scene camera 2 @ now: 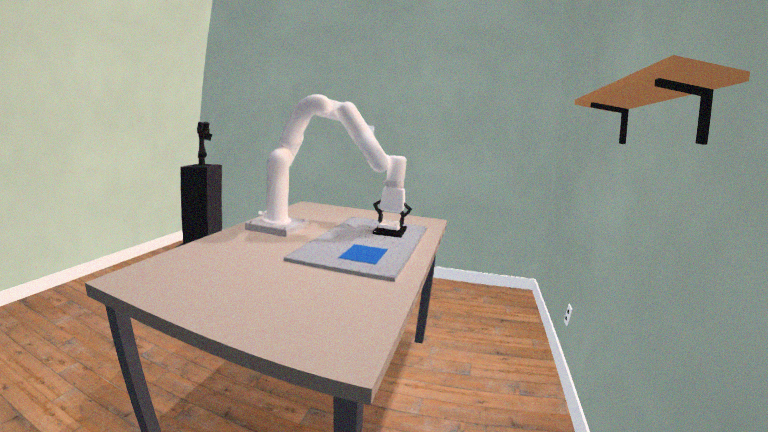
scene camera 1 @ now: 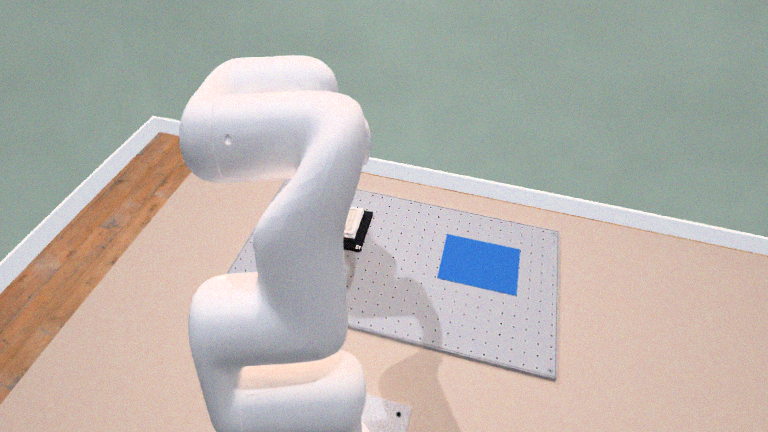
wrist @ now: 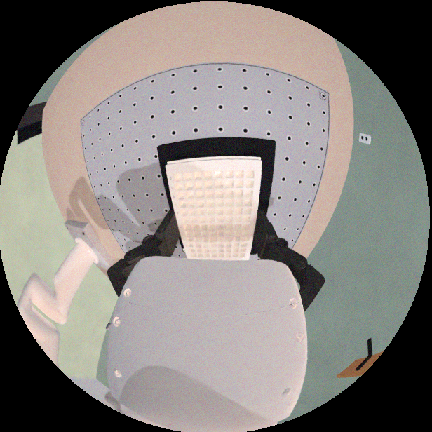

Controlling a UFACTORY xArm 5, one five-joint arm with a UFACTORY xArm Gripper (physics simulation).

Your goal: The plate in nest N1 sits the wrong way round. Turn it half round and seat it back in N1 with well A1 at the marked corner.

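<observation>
The plate [scene camera 1: 353, 222] [scene camera 2: 389, 225] [wrist: 215, 200] is cream-white with a grid of small wells. My gripper [scene camera 2: 390, 222] [wrist: 215, 220] is shut on it, one black finger on each long side. The plate is level and right over the black nest [scene camera 1: 367, 224] [scene camera 2: 389, 232] [wrist: 217, 145], its edges about parallel to the nest's. Black rim shows beyond the plate's far end and along its right side in the wrist view. Whether the plate touches the nest or hangs slightly above it is hard to tell. Well A1 and the marked corner cannot be made out. The arm hides part of the nest in scene camera 1.
The nest stands on a grey perforated board [scene camera 1: 483, 333] [scene camera 2: 322, 252] [wrist: 220, 97]. A flat blue rectangle [scene camera 1: 479, 264] [scene camera 2: 363, 253] lies on the same board, apart from the nest. The board lies on a beige table [scene camera 1: 644, 322] [scene camera 2: 241, 290] [wrist: 215, 35].
</observation>
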